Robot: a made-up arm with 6 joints.
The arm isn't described. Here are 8 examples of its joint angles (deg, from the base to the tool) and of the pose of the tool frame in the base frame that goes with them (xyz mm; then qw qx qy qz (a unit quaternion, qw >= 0)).
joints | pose
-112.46 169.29 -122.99 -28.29 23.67 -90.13 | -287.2 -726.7 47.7 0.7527 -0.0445 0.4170 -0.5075
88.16 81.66 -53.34 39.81 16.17 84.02 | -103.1 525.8 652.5 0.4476 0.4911 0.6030 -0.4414
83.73 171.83 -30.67 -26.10 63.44 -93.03 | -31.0 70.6 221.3 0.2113 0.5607 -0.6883 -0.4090
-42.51 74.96 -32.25 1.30 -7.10 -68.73 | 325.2 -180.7 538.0 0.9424 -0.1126 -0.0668 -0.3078
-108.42 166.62 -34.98 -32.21 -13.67 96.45 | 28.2 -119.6 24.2 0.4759 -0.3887 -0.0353 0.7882
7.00 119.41 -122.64 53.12 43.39 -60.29 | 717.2 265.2 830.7 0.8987 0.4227 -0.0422 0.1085
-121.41 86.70 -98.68 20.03 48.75 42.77 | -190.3 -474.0 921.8 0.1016 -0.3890 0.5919 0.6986
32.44 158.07 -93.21 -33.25 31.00 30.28 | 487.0 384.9 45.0 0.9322 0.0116 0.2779 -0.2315
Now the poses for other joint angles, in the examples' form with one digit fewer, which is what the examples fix.
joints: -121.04 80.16 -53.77 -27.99 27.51 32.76
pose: -213 -368 593 0.038 0.127 -0.284 -0.950
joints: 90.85 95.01 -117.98 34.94 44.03 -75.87
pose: -159 586 1037 0.553 0.284 -0.079 0.779
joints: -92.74 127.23 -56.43 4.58 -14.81 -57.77
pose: 27 -559 255 0.668 0.059 0.045 -0.740
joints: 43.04 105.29 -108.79 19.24 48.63 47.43
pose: 385 567 818 0.671 0.603 0.335 -0.272
